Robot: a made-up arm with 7 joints.
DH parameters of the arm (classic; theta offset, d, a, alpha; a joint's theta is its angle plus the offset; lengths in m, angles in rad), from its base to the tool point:
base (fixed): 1.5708 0.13 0 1.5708
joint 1: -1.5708 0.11 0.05 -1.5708
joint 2: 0 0.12 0.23 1.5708
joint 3: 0 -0.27 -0.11 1.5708
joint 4: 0 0.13 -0.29 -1.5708
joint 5: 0 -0.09 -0.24 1.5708
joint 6: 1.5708 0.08 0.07 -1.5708
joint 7: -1.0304 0 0.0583 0
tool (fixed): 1.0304 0.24 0 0
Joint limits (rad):
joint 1: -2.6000..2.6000
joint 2: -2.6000..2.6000
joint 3: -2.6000..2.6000
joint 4: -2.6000..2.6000
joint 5: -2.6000..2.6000
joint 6: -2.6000..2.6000
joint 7: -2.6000..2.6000
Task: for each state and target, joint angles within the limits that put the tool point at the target. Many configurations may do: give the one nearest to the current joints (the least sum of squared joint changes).
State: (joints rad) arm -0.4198 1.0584 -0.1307 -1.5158 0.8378 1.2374 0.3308
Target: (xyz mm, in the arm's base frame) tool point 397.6 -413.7 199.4
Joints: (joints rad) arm -0.4535 1.0589 -0.0214 -1.4434 0.8144 1.1563 0.3476
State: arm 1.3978 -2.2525 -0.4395 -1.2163 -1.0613 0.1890 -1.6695
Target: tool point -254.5 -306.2 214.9
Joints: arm 1.8170 -2.2756 -0.1945 -1.4650 -0.4473 0.1528 -1.5813
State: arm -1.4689 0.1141 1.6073 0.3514 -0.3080 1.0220 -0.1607
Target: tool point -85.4 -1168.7 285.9
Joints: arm -1.2996 -0.4499 2.0804 0.1809 -0.0224 0.9158 -0.1452
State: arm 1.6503 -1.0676 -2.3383 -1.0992 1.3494 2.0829 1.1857
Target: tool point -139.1 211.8 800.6
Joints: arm 1.5201 -0.9762 -1.6343 -1.0644 1.5264 1.9620 1.1422
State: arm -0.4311 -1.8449 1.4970 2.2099 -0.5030 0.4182 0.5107
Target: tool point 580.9 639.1 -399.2
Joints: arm -0.1686 -2.1408 1.4309 2.6000 -0.6987 0.5439 0.5162
